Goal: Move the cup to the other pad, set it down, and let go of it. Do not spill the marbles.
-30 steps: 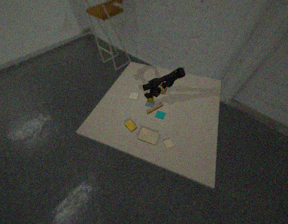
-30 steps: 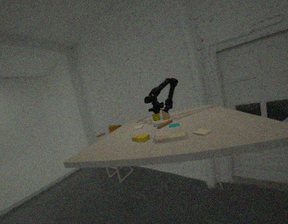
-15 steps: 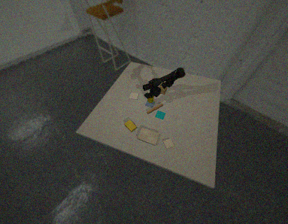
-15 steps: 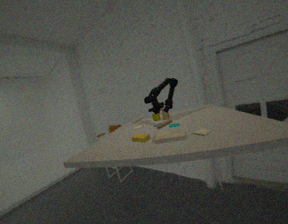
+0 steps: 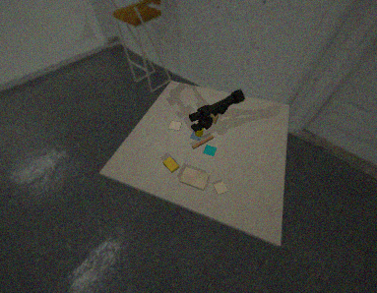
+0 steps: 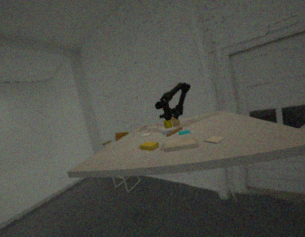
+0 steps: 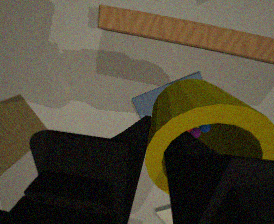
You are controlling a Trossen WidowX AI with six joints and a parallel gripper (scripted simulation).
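My gripper tip is now 13 cm to the right of the teal pad, 11 cm short of it and 9 cm above it. Also, from my gripper tip: wooden stick: 8 cm below, 6 cm ahead, 5 cm to the left; yellow cup: 2 cm ahead, 1 cm to the right; white card: 27 cm to the right, 8 cm below.
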